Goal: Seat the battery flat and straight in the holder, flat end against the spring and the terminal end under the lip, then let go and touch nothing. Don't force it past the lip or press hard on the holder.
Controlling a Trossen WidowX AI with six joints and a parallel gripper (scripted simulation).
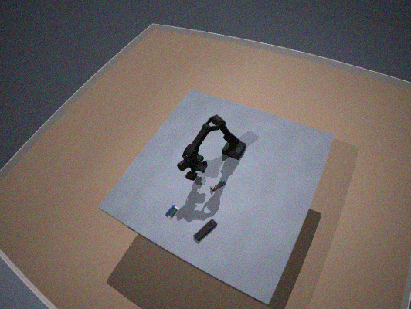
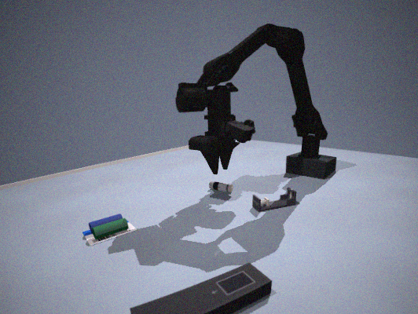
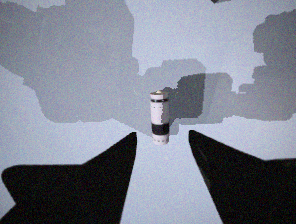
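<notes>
Right now the battery is 4 cm below my gripper tip. From my gripper tip the other things lie so: black box: 35 cm ahead, 19 cm to the left, 4 cm below.
</notes>
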